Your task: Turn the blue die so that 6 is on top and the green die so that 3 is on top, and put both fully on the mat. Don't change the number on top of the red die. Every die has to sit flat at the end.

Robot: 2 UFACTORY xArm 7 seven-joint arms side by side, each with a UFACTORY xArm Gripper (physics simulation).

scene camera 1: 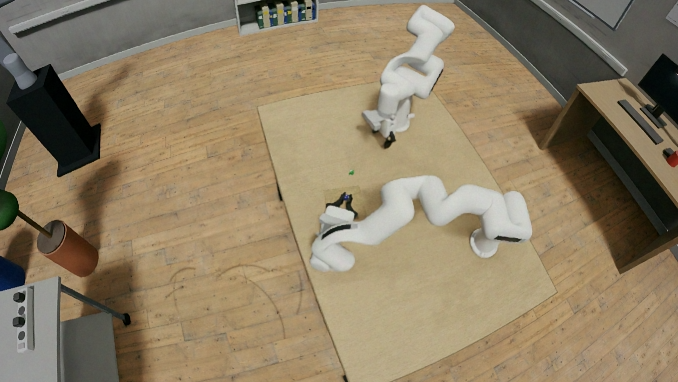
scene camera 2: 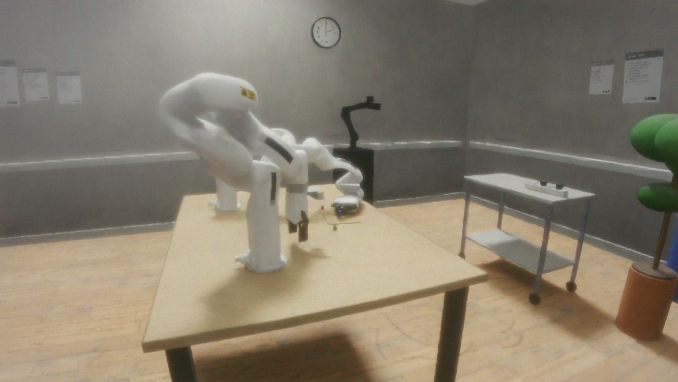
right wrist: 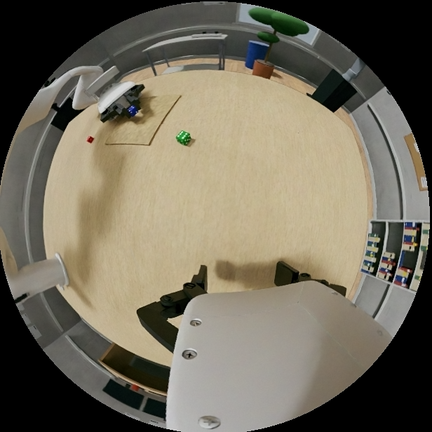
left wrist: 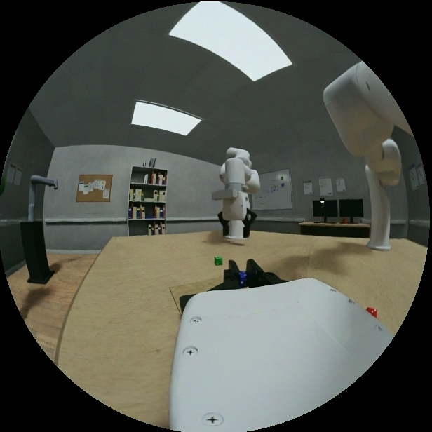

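My left gripper is shut on the blue die. It lies nearly level, low over the mat; the gap beneath the die is unclear. The green die sits flat on the table beside the mat, off it. The red die sits on the table off the mat's other side. My right gripper is open and empty above the table, well away from the dice. The top numbers are hard to read.
The left arm reaches low across the table and hides the red die in scene camera 1. The right arm stands at the table's far end in that view. A table edge runs near the left gripper's side of the mat.
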